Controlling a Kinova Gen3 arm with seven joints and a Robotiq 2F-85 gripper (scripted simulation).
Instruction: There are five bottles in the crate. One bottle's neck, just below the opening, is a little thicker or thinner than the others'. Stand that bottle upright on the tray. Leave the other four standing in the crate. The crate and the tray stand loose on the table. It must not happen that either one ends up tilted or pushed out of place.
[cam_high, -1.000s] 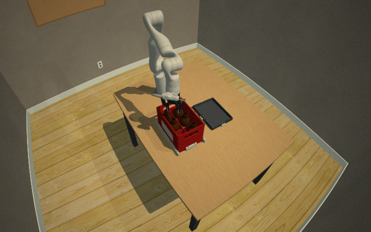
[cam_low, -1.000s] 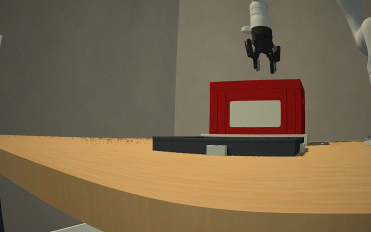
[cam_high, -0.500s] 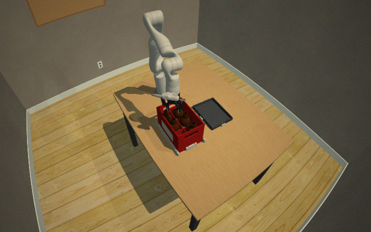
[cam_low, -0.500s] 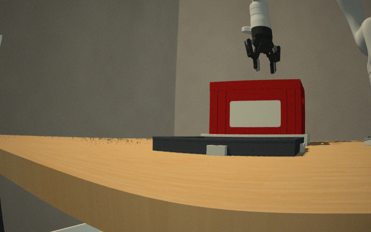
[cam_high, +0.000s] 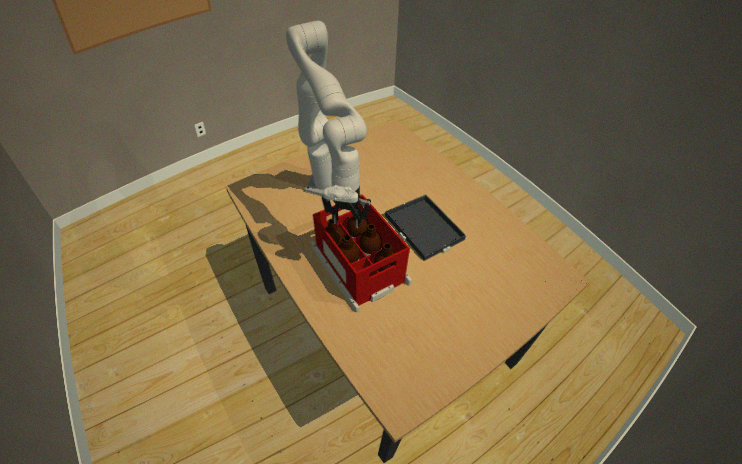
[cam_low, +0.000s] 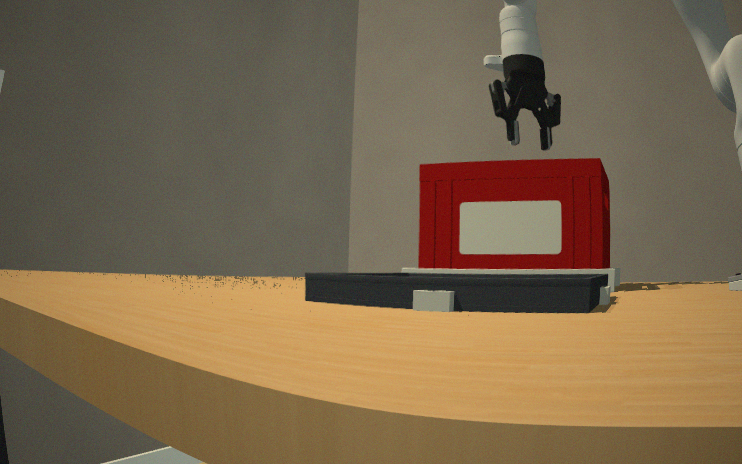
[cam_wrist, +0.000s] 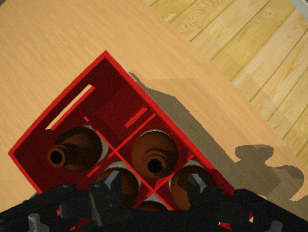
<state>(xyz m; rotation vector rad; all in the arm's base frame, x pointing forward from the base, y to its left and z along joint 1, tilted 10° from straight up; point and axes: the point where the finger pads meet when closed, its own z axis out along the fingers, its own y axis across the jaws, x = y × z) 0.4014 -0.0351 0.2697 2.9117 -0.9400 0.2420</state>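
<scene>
The red crate lies 15 cm below my hand and 4 cm to the left of it. The rest, counted from my hand: dark grey tray (33 cm to the left, 23 cm below, 8 cm behind); glass bottle (15 cm below, 10 cm to the left, 8 cm ahead).
</scene>
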